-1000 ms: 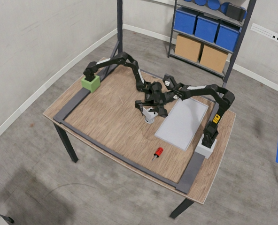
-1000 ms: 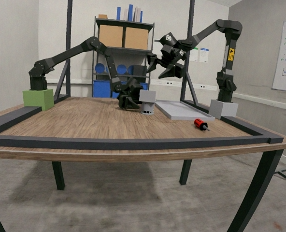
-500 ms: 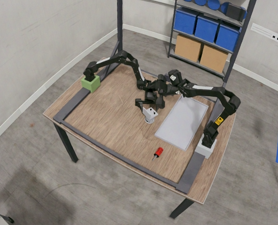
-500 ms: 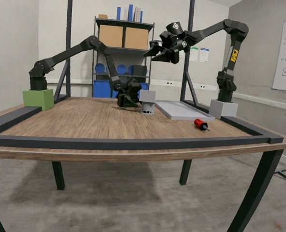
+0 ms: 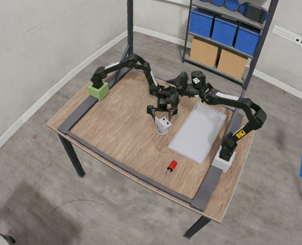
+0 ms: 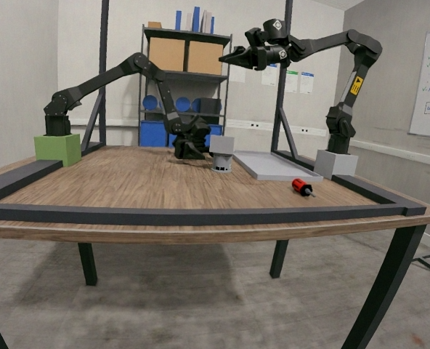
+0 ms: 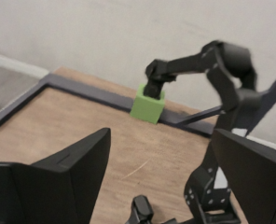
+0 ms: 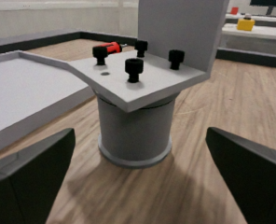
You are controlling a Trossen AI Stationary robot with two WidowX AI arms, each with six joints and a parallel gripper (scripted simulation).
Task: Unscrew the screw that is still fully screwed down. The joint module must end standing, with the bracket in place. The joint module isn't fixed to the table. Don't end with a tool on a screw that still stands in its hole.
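Note:
Right now my right hand is 5 cm short of the grey joint module, 4 cm to the right of it and 1 cm above it. The rest, counted from my right hand: grey bracket (6 cm ahead, 4 cm to the left, 3 cm above); then red screwdriver (25 cm ahead, 22 cm to the left, 3 cm below); then shallow grey tray (23 cm to the left, 7 cm behind, 4 cm below).

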